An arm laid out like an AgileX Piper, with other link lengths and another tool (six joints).
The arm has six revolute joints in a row. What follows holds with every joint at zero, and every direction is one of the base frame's. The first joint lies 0.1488 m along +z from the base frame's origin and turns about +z. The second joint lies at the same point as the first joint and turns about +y. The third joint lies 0.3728 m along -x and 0.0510 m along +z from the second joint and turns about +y. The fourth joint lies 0.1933 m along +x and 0.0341 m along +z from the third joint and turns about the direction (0.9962, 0, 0.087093). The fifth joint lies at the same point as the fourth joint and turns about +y. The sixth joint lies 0.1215 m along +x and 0.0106 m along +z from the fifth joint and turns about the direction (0.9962, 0, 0.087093). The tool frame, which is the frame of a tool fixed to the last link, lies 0.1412 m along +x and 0.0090 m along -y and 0.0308 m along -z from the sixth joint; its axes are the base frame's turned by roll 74.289, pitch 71.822 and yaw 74.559 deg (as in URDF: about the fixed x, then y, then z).
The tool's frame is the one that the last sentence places.
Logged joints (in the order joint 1, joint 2, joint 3, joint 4, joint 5, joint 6), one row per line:
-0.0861 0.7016 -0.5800 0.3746 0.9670 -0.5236
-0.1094 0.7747 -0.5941 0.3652 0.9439 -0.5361
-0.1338 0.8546 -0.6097 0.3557 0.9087 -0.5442
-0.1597 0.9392 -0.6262 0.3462 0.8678 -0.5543
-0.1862 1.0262 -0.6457 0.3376 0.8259 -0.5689
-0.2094 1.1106 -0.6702 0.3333 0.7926 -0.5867
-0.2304 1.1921 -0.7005 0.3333 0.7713 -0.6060
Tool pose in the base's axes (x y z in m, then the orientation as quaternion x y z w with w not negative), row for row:
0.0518 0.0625 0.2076 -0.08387 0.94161 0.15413 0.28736
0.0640 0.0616 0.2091 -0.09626 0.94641 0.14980 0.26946
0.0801 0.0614 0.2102 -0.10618 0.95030 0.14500 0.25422
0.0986 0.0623 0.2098 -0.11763 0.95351 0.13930 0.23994
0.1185 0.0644 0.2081 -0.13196 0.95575 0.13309 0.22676
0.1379 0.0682 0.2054 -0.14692 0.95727 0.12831 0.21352
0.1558 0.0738 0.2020 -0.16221 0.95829 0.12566 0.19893
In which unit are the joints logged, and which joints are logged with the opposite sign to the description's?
The joints are logged in radians. Opposite sign: joint 1.
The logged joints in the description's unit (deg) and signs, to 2 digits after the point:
4.93 40.20 -33.23 21.46 55.41 -30.00
6.27 44.39 -34.04 20.92 54.08 -30.72
7.67 48.96 -34.93 20.38 52.06 -31.18
9.15 53.81 -35.88 19.84 49.72 -31.76
10.67 58.80 -37.00 19.34 47.32 -32.60
12.00 63.63 -38.40 19.10 45.41 -33.62
13.20 68.30 -40.14 19.10 44.19 -34.72

